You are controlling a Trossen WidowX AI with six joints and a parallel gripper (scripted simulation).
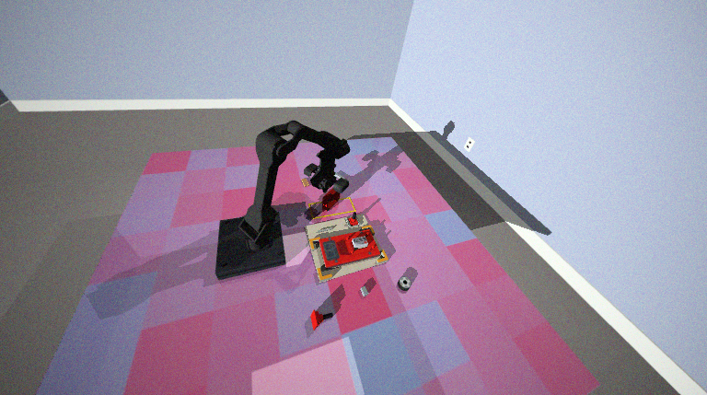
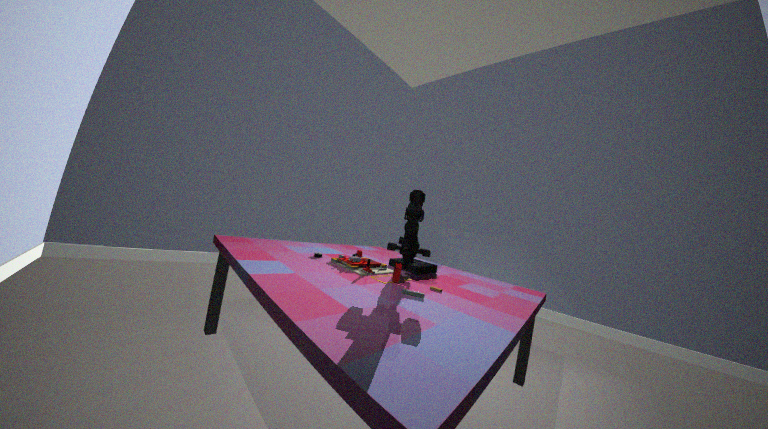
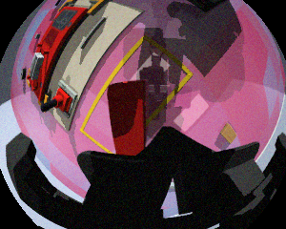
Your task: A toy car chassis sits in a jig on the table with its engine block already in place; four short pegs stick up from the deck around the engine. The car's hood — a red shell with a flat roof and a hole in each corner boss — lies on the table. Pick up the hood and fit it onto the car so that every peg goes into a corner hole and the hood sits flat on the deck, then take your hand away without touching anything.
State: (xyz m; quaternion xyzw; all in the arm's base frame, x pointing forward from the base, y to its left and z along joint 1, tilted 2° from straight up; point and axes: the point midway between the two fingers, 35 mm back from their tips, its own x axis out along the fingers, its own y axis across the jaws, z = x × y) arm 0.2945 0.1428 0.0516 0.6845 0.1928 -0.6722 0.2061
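Now: the red hood 2 cm to the right of my gripper tip, 2 cm below it and 2 cm ahead of it. The rest, counted from my gripper tip: round grey wheel 45 cm to the right, 11 cm ahead, 4 cm below.
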